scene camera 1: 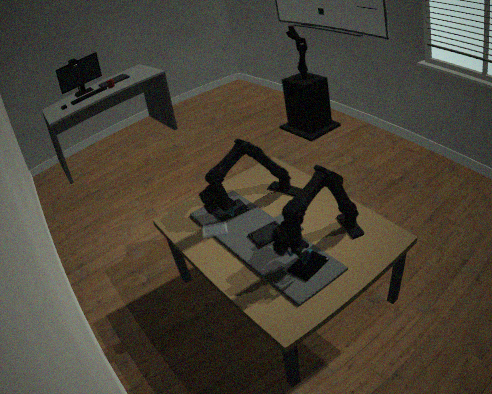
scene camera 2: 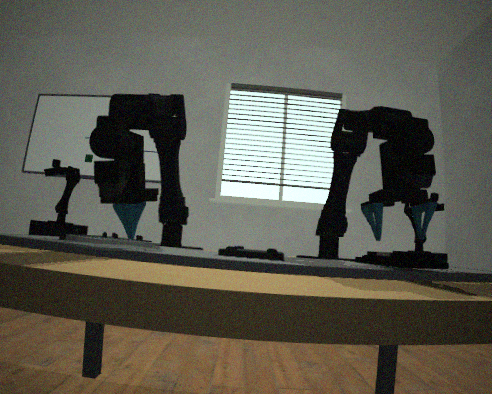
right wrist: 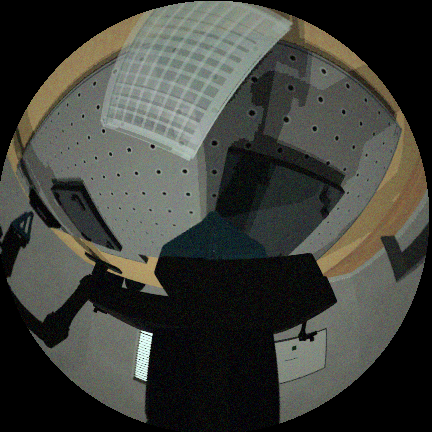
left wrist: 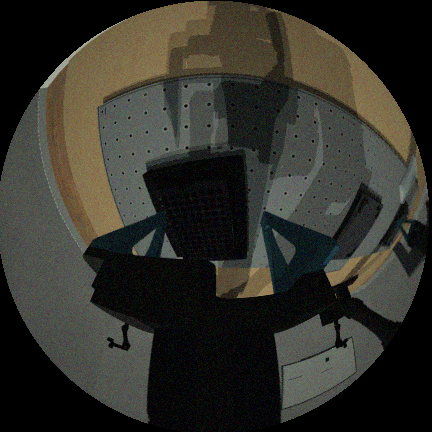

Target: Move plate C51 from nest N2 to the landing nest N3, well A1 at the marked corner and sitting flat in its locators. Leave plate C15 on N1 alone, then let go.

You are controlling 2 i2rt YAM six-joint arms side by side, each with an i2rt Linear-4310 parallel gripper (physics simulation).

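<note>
A clear gridded plate [scene camera 1: 215, 229] [right wrist: 190, 75] lies off the nests, across the front edge of the grey board [scene camera 1: 320, 285] [right wrist: 125, 175]. Its well A1 and label cannot be made out. A dark empty nest [right wrist: 285, 205] stands beside it. My right gripper [scene camera 2: 132, 237] [right wrist: 213, 216] is shut and empty, above that nest and apart from the clear plate. Another empty nest [scene camera 1: 262, 235] [scene camera 2: 251, 253] [right wrist: 85, 215] stands mid-board. A black plate [scene camera 1: 308, 265] [left wrist: 200, 210] sits on the nest at the picture's right. My left gripper [scene camera 2: 399, 239] [left wrist: 213, 216] is open above it, holding nothing. Nest labels are unreadable.
The perforated board lies on the wooden table [scene camera 1: 325, 310] [scene camera 2: 200, 280]. Both arms' bases stand behind it. A desk [scene camera 1: 137, 75] with a monitor [scene camera 1: 79, 72] and a black pedestal [scene camera 1: 306, 102] with a small arm stand away from the table.
</note>
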